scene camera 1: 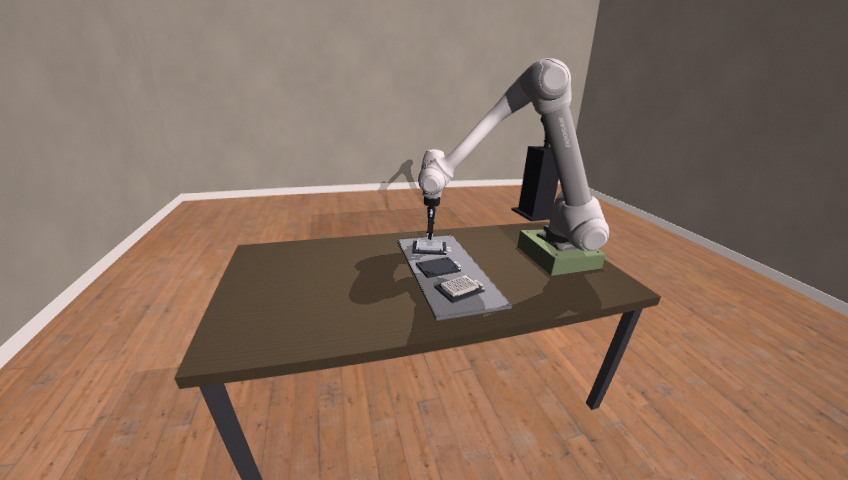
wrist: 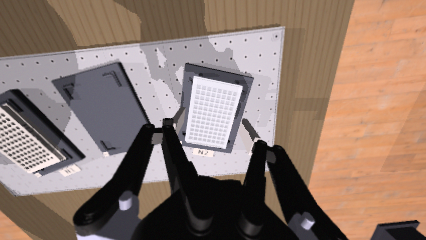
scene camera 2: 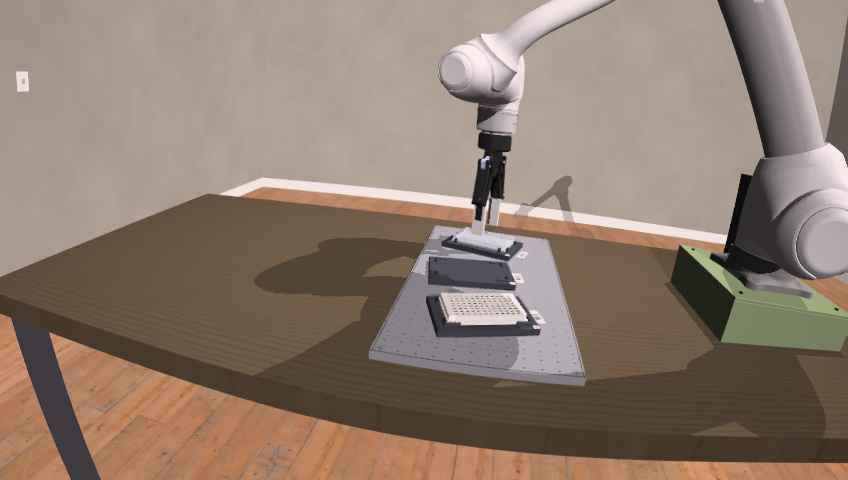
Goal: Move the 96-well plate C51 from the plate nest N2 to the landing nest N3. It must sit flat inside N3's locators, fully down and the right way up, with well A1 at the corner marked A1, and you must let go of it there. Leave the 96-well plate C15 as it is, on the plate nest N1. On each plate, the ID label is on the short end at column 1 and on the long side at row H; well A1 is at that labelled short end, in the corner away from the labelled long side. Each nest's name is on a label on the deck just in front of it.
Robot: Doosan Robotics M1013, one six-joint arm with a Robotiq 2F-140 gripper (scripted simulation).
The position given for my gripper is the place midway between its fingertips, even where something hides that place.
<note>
In view: my gripper (scene camera 2: 485,229), a landing nest N3 (scene camera 2: 462,272) and a nest N2 (wrist: 190,70).
My gripper also shows in the wrist view (wrist: 213,120). The landing nest N3 also shows in the wrist view (wrist: 112,114).
</note>
